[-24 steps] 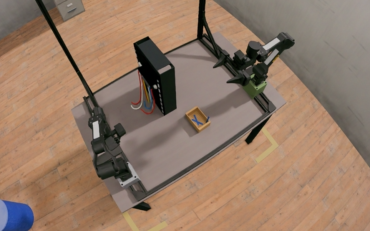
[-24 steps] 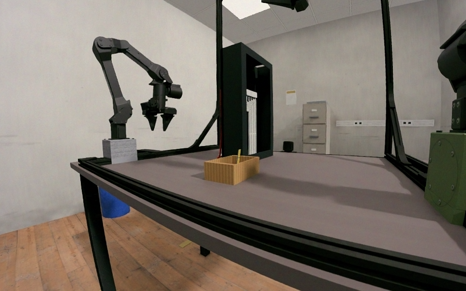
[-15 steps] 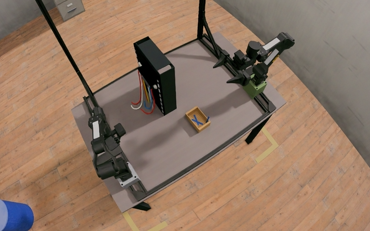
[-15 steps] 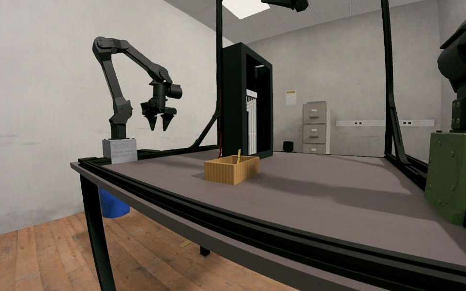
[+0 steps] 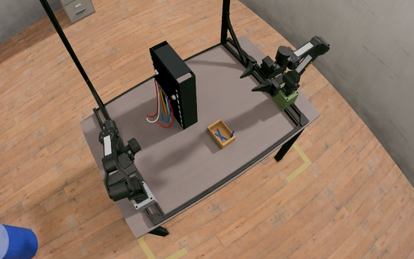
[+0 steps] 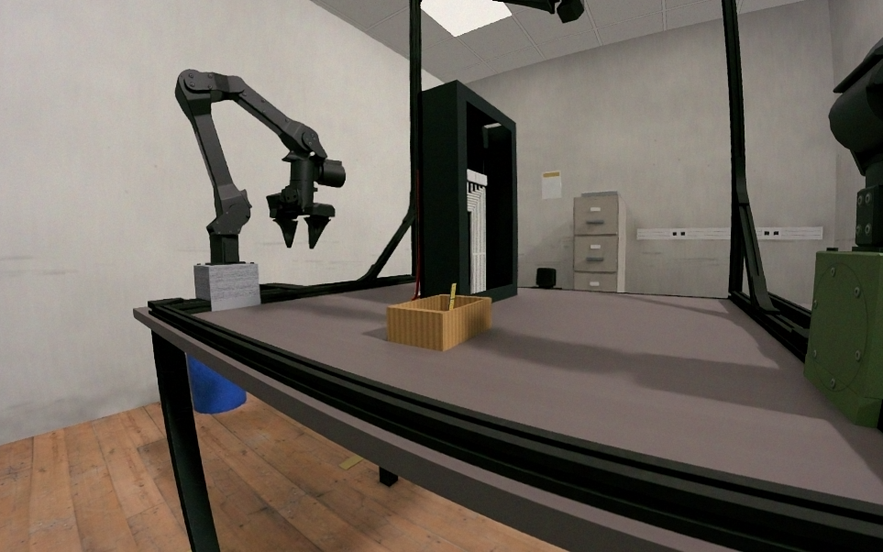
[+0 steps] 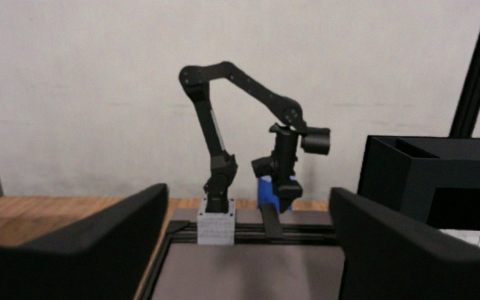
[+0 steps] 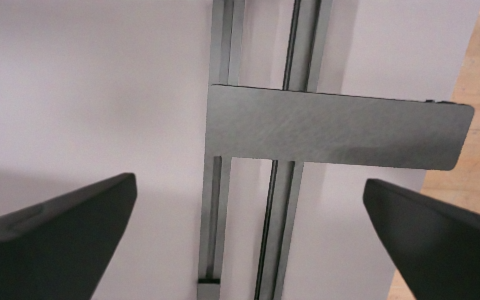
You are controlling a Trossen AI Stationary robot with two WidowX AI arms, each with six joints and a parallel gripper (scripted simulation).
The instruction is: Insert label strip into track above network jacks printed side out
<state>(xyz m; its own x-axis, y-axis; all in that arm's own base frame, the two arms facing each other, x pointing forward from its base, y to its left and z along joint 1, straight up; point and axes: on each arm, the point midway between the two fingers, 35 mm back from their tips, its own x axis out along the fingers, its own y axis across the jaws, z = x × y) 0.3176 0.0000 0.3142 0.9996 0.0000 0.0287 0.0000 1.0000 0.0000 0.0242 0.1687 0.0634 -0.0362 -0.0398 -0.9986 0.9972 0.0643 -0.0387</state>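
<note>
Now: left hand 1 cm short of the label strip, 7 cm to the left of it and 39 cm above it. The rest, counted from my left hand: wooden box (3 cm behind, 10 cm to the right, 41 cm below); black patch panel (29 cm behind, 23 cm to the right, 22 cm below).
</note>
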